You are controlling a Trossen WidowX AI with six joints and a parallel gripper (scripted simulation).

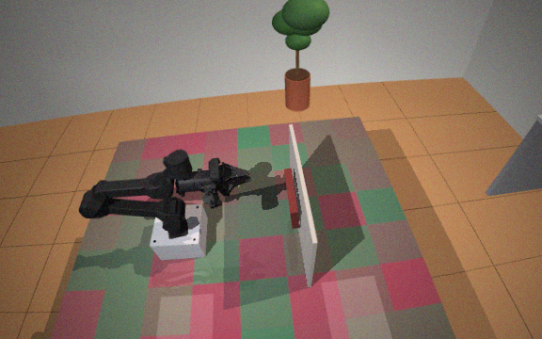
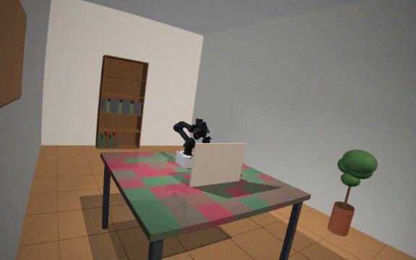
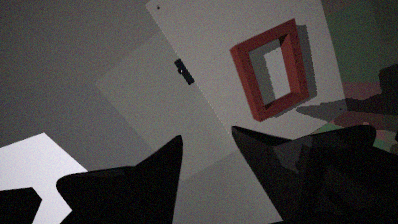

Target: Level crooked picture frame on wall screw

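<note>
The picture frame is 16 cm below my gripper tip and 13 cm ahead of it. Round my gripper tip: wall panel: 18 cm below, 14 cm ahead, 2 cm to the right.
</note>
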